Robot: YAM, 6 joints.
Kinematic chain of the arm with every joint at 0, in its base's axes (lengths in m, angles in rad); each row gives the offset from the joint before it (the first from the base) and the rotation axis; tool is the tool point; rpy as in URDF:
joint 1: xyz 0 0 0.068 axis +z
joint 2: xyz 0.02 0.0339 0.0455 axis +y
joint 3: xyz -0.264 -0.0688 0 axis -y
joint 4: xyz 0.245 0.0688 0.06 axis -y
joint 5: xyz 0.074 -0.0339 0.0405 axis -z
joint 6: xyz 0.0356 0 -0.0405 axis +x
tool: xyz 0 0 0 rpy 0 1.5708 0
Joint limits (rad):
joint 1: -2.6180..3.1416
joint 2: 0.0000..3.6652
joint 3: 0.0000..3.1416
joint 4: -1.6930..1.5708
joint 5: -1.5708..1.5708
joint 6: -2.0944..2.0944
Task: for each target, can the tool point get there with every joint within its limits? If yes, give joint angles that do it. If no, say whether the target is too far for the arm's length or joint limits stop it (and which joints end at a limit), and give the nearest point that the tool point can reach.
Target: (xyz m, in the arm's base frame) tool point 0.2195 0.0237 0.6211
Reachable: yes | joints 0.2271 1.5452 1.9209 1.1944 0.8315 -0.0011
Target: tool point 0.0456 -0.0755 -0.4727
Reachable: no: joint limits stop it (at a limit: joint 2) | nearest point 0.0662 -0.1097 -0.3597 | short by 0.120 m
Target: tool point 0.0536 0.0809 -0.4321
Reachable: no: joint limits stop it (at a limit: joint 2) | nearest point 0.0686 0.1035 -0.3582 | short by 0.079 m
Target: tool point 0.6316 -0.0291 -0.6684
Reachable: no: too far | nearest point 0.4321 -0.0199 -0.3301 | short by 0.393 m
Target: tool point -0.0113 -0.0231 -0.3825
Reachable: no: joint limits stop it (at a limit: joint 2) | nearest point -0.0262 -0.0536 -0.3271 | short by 0.065 m
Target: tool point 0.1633 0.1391 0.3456
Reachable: yes | joints 0.8322 0.9750 0.9066 -0.2410 0.8657 1.3982
